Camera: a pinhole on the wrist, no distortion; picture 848 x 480 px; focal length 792.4 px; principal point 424.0 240.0 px. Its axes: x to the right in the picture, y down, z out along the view. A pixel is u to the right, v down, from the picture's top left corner.
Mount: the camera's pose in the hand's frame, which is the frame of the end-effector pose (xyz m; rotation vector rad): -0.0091 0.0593 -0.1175 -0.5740 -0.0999 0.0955
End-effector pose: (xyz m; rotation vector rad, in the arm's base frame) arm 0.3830 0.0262 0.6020 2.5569 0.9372 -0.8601
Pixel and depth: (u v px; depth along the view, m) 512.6 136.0 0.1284
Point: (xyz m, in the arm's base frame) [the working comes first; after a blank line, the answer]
In the camera's frame: 0.0144 -0.0169 0.1284

0.4538 -0.0650 0.6147
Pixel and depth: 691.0 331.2 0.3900
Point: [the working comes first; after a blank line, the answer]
In the camera's frame: 0.1314 0.0449 0.3900

0.5550 -0.2654 0.4261
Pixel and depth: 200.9 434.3 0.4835
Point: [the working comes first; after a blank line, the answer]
In the camera's frame: -0.1361 0.1186 0.4835

0.4276 -0.4722 0.5898
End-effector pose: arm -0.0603 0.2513 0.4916 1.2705 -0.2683 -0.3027
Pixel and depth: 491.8 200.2 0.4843
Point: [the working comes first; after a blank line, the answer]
In the camera's frame: 0.0414 -0.0243 0.4843

-0.1705 0.0713 0.8660
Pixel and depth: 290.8 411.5 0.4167
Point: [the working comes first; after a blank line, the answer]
In the camera's frame: -0.0700 0.0902 0.4167

-0.2231 0.2365 0.8724
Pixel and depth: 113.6 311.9 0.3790
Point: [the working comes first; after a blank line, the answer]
In the camera's frame: -0.1485 0.0344 0.3790

-0.2912 0.2475 0.7954
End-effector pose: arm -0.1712 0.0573 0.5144 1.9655 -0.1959 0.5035
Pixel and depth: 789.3 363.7 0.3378
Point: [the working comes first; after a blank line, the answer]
In the camera's frame: 0.1557 0.0527 0.3378

-0.1499 -0.1975 0.7553
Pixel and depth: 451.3 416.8 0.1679
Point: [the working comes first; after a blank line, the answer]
In the camera's frame: 0.0058 0.0375 0.1679

-0.2582 -0.0266 0.6521
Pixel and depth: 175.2 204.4 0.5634
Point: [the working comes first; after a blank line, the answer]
In the camera's frame: -0.1769 -0.0253 0.5634

-0.4177 -0.4217 0.5417
